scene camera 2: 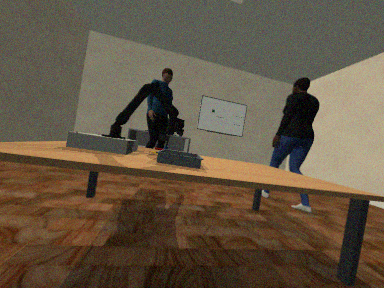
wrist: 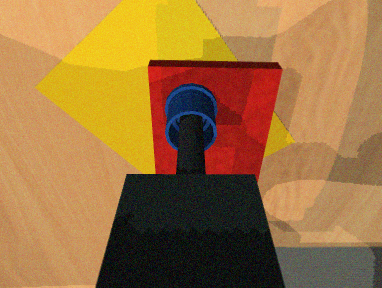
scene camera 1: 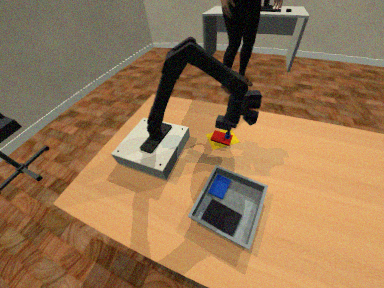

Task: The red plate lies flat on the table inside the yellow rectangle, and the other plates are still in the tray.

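Where they show: hand at its tool point: [wrist: 191,99] [scene camera 1: 227,138]; arm's base at its link origin: [scene camera 2: 114,137] [scene camera 1: 156,137].
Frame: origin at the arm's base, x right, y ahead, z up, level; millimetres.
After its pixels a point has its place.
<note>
My suction cup [scene camera 1: 227,135] [wrist: 191,107], blue on a dark stem, rests against the top of the red plate [scene camera 1: 218,138] @[x -135, y 281, z -38 mm] [scene camera 2: 160,148] @[x -117, y 283, z -34 mm] [wrist: 240,150] @[x -131, y 290, z -39 mm] and holds it. The plate looks level and low over the yellow rectangle [scene camera 1: 215,146] @[x -106, y 275, z -72 mm] [wrist: 100,90] @[x -224, y 309, z -72 mm]; any gap beneath is too small to tell. In the wrist view the plate is turned relative to the rectangle and covers its right part; the rectangle's right corner shows beyond it. The blue plate [scene camera 1: 219,186] @[x 106, y 367, z -59 mm] and the black plate [scene camera 1: 222,217] @[x 221, y 417, z -60 mm] lie in the grey tray [scene camera 1: 259,215] @[x 176, y 535, z -23 mm] [scene camera 2: 180,159] @[x 277, y 421, z -43 mm].
The arm's pale base box [scene camera 1: 129,148] @[x 113, y -87, z 3 mm] [scene camera 2: 100,142] @[x 167, y 2, z -28 mm] stands left of the yellow rectangle. The tray's raised walls stand nearer scene camera 1 than the rectangle. Two people [scene camera 2: 160,100] [scene camera 2: 300,115] stand beyond the table, and a white desk [scene camera 1: 295,15] stands behind.
</note>
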